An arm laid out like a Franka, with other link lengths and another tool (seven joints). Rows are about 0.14 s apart.
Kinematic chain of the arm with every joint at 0, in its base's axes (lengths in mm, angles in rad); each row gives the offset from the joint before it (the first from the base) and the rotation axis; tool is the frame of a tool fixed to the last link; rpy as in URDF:
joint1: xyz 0 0 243.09 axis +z
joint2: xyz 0 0 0 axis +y
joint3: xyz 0 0 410.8 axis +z
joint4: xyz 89.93 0 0 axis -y
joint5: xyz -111.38 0 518.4 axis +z
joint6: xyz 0 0 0 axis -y
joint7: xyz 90.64 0 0 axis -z
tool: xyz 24 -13 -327.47 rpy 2.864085 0 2.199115
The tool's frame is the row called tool.
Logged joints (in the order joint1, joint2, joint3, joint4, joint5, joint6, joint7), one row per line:
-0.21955, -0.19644, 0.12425, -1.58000, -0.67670, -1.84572, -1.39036
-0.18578, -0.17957, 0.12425, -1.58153, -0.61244, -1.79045, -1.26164
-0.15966, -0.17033, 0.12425, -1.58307, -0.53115, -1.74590, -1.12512
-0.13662, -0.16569, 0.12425, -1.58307, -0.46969, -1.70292, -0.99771
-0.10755, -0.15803, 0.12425, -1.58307, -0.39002, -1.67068, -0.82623
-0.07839, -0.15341, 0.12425, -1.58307, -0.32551, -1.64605, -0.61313
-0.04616, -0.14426, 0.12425, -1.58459, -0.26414, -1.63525, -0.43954
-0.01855, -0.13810, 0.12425, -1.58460, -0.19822, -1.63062, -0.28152
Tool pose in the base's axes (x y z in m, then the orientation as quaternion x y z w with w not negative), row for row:
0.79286, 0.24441, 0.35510, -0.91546, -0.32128, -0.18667, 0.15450
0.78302, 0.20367, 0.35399, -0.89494, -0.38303, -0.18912, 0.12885
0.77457, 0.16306, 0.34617, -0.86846, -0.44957, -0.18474, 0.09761
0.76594, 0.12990, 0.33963, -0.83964, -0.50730, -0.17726, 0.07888
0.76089, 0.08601, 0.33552, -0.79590, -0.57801, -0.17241, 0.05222
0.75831, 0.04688, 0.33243, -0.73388, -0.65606, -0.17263, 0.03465
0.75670, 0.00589, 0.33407, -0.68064, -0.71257, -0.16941, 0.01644
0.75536, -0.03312, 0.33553, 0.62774, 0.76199, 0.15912, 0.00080
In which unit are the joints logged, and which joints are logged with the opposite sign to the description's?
The joints are logged in radians. Opposite sign: joint1, joint2, joint3, joint5, joint6, joint7.
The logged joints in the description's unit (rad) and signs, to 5 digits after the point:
0.21955, 0.19644, -0.12425, -1.58000, 0.67670, 1.84572, 1.39036
0.18578, 0.17957, -0.12425, -1.58153, 0.61244, 1.79045, 1.26164
0.15966, 0.17033, -0.12425, -1.58307, 0.53115, 1.74590, 1.12512
0.13662, 0.16569, -0.12425, -1.58307, 0.46969, 1.70292, 0.99771
0.10755, 0.15803, -0.12425, -1.58307, 0.39002, 1.67068, 0.82623
0.07839, 0.15341, -0.12425, -1.58307, 0.32551, 1.64605, 0.61313
0.04616, 0.14426, -0.12425, -1.58459, 0.26414, 1.63525, 0.43954
0.01855, 0.13810, -0.12425, -1.58460, 0.19822, 1.63062, 0.28152

